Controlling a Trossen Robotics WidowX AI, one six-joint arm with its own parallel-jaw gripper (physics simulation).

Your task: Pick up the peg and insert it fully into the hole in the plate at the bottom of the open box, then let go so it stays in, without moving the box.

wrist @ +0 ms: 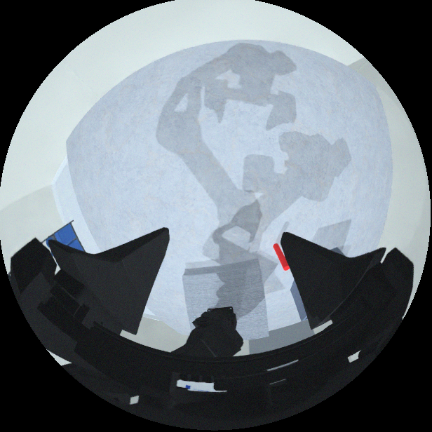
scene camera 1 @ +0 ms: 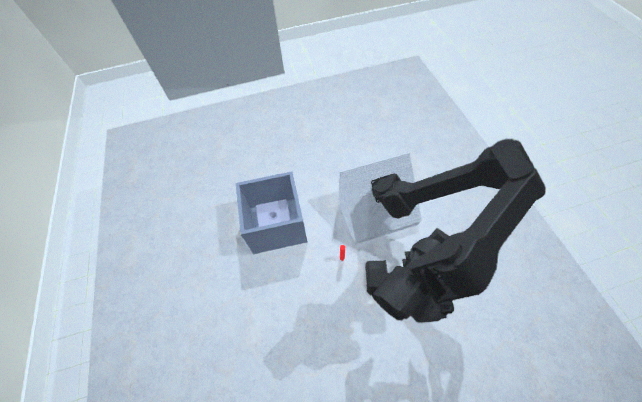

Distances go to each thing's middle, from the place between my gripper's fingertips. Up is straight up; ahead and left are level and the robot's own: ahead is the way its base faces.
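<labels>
The blue-grey box (scene camera 1: pixel 250 193) is 33 cm to the right of my hand, and it's 24 cm ahead of it and 10 cm below it too.
</labels>
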